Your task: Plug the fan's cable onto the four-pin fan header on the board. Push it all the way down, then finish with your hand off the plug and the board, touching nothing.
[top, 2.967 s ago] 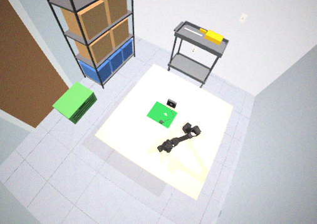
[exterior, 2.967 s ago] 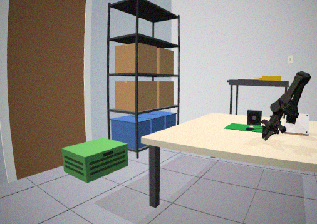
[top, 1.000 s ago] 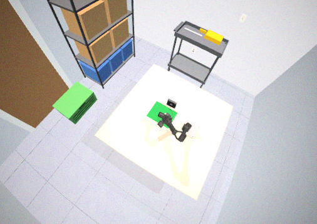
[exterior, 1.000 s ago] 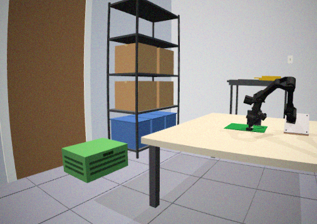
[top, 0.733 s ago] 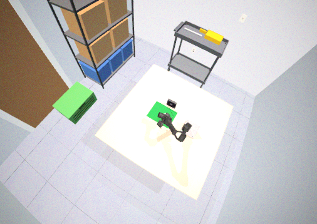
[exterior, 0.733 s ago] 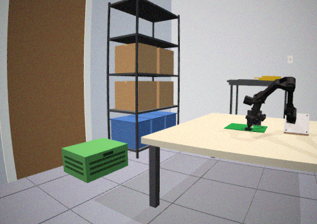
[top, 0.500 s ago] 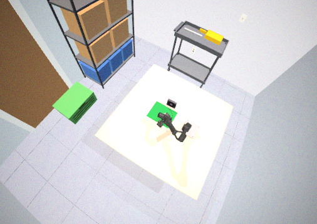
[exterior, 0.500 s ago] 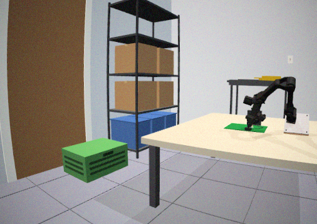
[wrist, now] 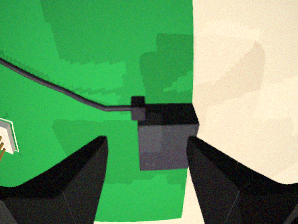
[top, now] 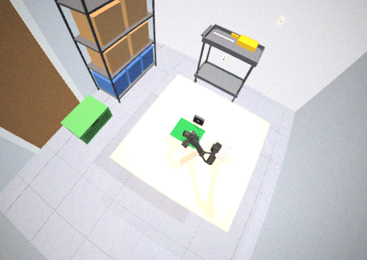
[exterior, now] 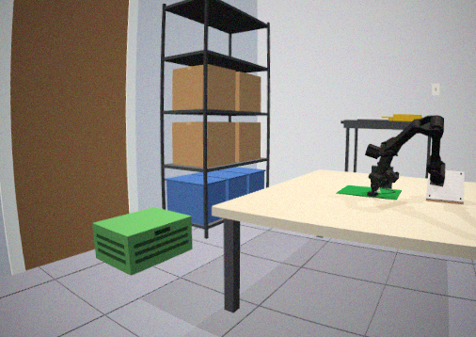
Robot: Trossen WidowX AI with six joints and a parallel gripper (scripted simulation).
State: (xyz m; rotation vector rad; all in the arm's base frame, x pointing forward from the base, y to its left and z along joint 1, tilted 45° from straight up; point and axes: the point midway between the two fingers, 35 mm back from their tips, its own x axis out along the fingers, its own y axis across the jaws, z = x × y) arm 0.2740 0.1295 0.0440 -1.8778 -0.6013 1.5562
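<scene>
My gripper tip is 10 mm to the right of the dark grey fan plug, 10 mm short of it and 10 mm above it. Round my gripper tip: black fan 250 mm to the right, 40 mm above, 30 mm ahead; green board 90 mm to the right, 50 mm ahead, 40 mm below.
</scene>
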